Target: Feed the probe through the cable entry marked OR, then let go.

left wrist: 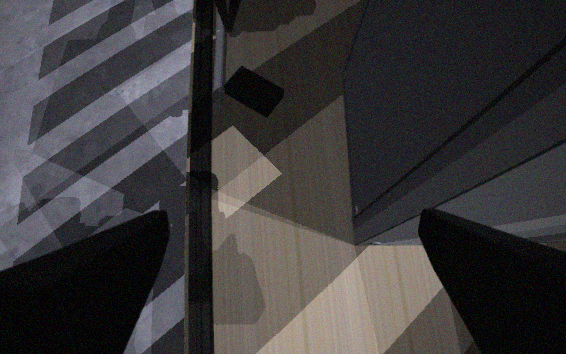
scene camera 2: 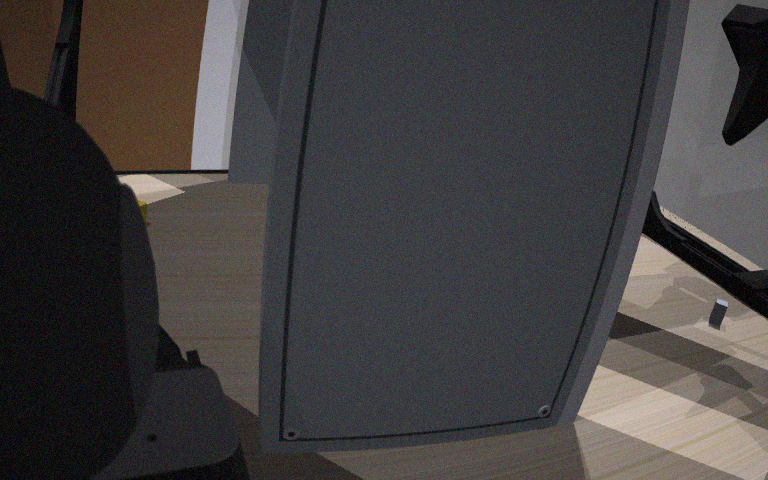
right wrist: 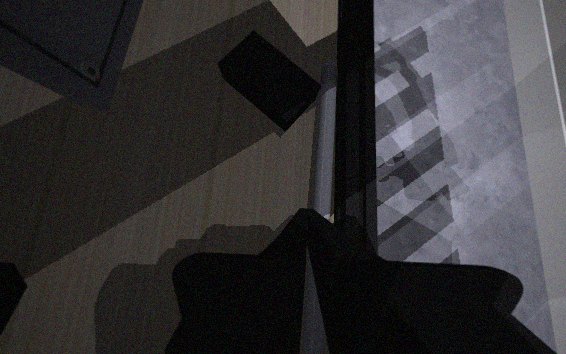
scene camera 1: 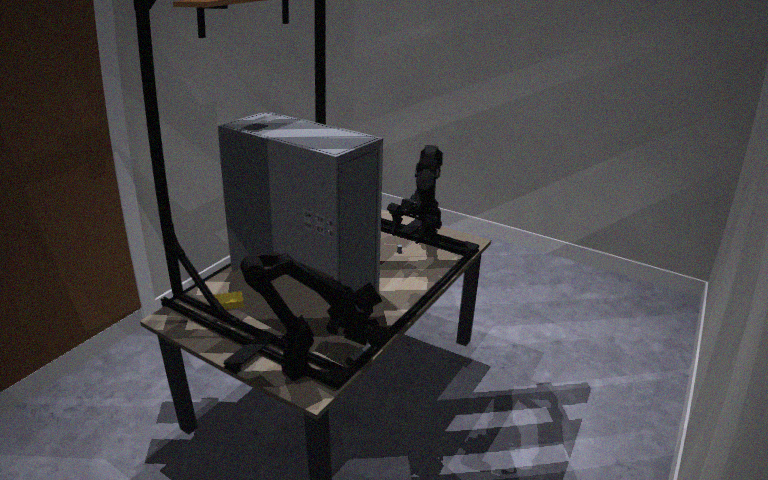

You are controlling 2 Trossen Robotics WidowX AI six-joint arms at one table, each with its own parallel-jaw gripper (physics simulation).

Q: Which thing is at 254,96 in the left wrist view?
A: A small black block.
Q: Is the left gripper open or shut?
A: Open.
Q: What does the probe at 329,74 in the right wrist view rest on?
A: The table.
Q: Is the right gripper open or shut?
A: Shut.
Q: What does the small black block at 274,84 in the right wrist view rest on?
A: The table.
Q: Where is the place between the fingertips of the left gripper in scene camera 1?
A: At 404,239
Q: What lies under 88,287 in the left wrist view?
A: The left gripper.
